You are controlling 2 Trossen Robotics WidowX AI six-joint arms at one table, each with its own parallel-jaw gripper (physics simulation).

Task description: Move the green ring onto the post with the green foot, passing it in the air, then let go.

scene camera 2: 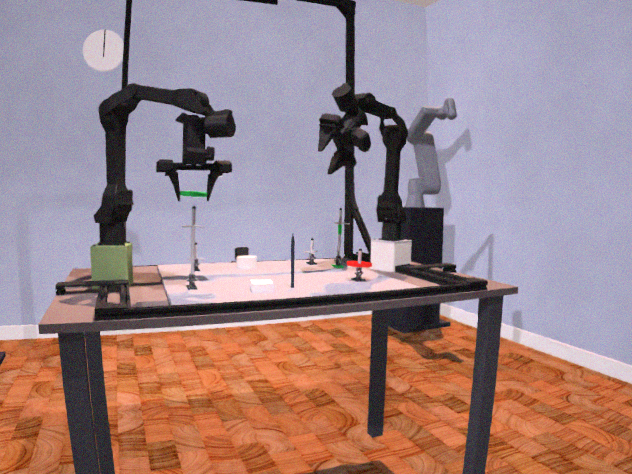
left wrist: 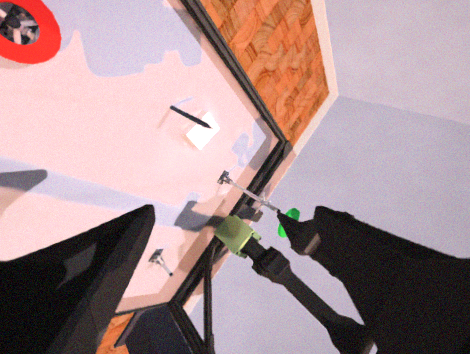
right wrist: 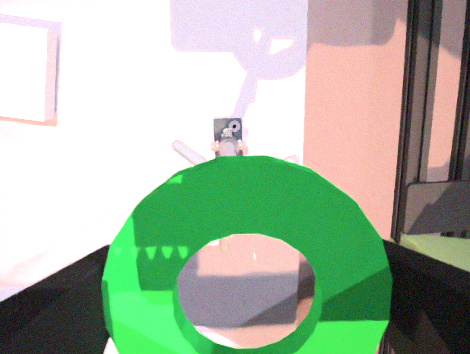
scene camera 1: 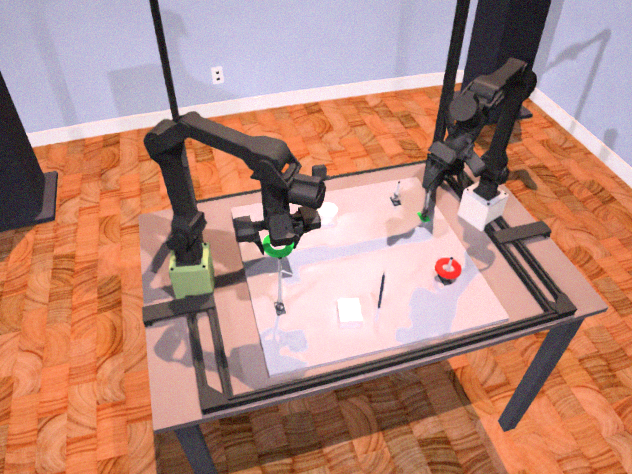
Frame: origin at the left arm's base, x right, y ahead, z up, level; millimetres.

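Seen in the pictures: left gripper, fingertip midpoint: (scene camera 2: pixel 324 162) (left wrist: pixel 236 212) (scene camera 1: pixel 427 189); right gripper, fingertip midpoint: (scene camera 2: pixel 193 201) (left wrist: pixel 283 217) (right wrist: pixel 241 254) (scene camera 1: pixel 278 250); left arm's base, origin of the base link: (scene camera 2: pixel 391 239) (scene camera 1: pixel 486 192); right arm's base, origin of the base link: (scene camera 2: pixel 111 244) (left wrist: pixel 249 245) (scene camera 1: pixel 189 256).
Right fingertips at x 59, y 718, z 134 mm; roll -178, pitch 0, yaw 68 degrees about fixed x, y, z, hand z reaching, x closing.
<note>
Offsets run from my right fingertips to a thing's top centre. "spot": to the spot under its first point.
The green ring {dy -1, dx +2, dz +25 mm} (scene camera 1: pixel 276 251) (scene camera 2: pixel 193 193) (left wrist: pixel 294 215) (right wrist: pixel 250 195) is held flat in the air. My right gripper (scene camera 2: pixel 193 195) (right wrist: pixel 241 254) is shut on the ring, one finger at each side. A tall grey post {spot: dy +5, dx -1, dz -118 mm} (scene camera 1: pixel 279 285) (scene camera 2: pixel 192 244) stands below it; in scene camera 2 its tip is a little under the ring, apart from it. The post with the green foot {spot: dy -551, dx +33, dz -216 mm} (scene camera 1: pixel 423 217) (scene camera 2: pixel 337 265) stands at the back right and has a green band {dy -565, dx +38, dz -82 mm} (scene camera 2: pixel 339 228). My left gripper (scene camera 2: pixel 325 160) is open and empty, high near that post. In scene camera 1 the left arm hides the post's upper part.
A red ring {dy -420, dx -182, dz -170 mm} (scene camera 1: pixel 439 270) (scene camera 2: pixel 358 263) (left wrist: pixel 48 42) is around a short post at the right. A thin black rod {dy -208, dx -142, dz -82 mm} (scene camera 1: pixel 381 290) (scene camera 2: pixel 292 260) stands upright near a white block {dy -130, dx -113, dz -202 mm} (scene camera 1: pixel 349 311) (scene camera 2: pixel 261 284). A short post {spot: dy -533, dx +139, dz -169 mm} (scene camera 1: pixel 397 190) (scene camera 2: pixel 311 248) stands at the back.
</note>
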